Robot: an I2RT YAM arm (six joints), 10 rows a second.
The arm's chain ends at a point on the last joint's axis. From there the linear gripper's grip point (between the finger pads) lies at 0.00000 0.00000 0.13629 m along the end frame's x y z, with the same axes.
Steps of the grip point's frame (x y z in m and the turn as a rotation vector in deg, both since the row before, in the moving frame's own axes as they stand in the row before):
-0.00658 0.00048 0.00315 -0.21 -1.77 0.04
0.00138 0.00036 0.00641 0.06 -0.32 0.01
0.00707 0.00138 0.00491 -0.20 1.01 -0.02
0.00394 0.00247 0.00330 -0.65 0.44 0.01
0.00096 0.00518 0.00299 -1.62 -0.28 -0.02
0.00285 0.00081 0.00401 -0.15 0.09 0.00
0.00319 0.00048 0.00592 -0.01 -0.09 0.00
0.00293 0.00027 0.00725 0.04 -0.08 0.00
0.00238 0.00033 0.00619 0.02 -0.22 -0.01
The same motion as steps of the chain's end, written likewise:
-0.00237 -0.00002 0.00322 -0.21 -1.77 0.04
0.00214 0.00050 0.00641 0.06 -0.32 0.01
0.00467 0.00090 0.00493 -0.20 1.01 -0.02
0.00289 0.00092 0.00331 -0.65 0.44 0.01
0.00163 0.00133 0.00305 -1.62 -0.28 -0.02
0.00264 0.00045 0.00401 -0.15 0.09 0.00
0.00340 0.00046 0.00592 -0.01 -0.09 0.00
0.00312 0.00037 0.00725 0.04 -0.08 0.00
0.00290 0.00038 0.00619 0.02 -0.22 -0.01

